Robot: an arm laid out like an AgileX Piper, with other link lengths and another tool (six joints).
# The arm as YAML. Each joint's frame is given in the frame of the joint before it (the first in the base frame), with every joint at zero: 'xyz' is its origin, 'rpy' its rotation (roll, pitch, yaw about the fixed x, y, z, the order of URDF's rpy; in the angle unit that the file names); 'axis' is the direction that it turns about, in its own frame. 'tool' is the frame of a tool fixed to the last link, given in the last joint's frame.
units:
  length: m
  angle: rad
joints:
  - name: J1
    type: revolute
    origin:
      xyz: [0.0, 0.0, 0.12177]
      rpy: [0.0, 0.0, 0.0]
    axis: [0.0, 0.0, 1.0]
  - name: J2
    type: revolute
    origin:
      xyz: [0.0, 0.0, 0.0]
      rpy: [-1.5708, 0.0, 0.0]
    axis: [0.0, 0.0, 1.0]
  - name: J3
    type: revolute
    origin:
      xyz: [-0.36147, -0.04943, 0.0]
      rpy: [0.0, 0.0, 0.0]
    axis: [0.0, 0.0, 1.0]
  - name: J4
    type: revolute
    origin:
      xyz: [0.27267, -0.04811, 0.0]
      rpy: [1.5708, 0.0, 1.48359]
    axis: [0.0, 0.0, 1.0]
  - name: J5
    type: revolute
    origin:
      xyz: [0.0, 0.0, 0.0]
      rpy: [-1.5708, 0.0, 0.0]
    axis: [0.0, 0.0, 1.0]
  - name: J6
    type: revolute
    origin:
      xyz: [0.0, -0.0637, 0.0]
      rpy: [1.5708, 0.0, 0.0]
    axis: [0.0, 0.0, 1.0]
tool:
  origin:
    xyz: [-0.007, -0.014, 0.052]
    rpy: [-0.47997, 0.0, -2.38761]
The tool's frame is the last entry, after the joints.
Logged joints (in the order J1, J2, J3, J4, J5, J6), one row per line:
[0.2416, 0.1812, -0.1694, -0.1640, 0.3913, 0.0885]
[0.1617, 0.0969, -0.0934, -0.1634, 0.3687, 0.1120]
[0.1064, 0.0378, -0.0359, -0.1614, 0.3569, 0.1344]
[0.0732, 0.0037, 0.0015, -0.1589, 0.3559, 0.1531]
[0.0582, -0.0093, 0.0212, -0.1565, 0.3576, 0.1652]
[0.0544, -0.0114, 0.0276, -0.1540, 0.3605, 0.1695]
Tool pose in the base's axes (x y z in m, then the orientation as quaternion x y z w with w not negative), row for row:
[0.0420, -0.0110, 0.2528, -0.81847, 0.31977, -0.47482, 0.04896]
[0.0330, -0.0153, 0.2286, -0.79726, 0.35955, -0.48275, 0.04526]
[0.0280, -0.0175, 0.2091, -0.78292, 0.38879, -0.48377, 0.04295]
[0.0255, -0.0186, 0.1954, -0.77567, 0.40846, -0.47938, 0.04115]
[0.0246, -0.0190, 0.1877, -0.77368, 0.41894, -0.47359, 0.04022]
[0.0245, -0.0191, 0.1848, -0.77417, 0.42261, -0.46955, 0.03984]
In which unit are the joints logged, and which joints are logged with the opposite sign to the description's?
The joints are logged in radians. Opposite sign: none.
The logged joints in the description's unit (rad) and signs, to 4 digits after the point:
[0.2416, 0.1812, -0.1694, -0.1640, 0.3913, 0.0885]
[0.1617, 0.0969, -0.0934, -0.1634, 0.3687, 0.1120]
[0.1064, 0.0378, -0.0359, -0.1614, 0.3569, 0.1344]
[0.0732, 0.0037, 0.0015, -0.1589, 0.3559, 0.1531]
[0.0582, -0.0093, 0.0212, -0.1565, 0.3576, 0.1652]
[0.0544, -0.0114, 0.0276, -0.1540, 0.3605, 0.1695]

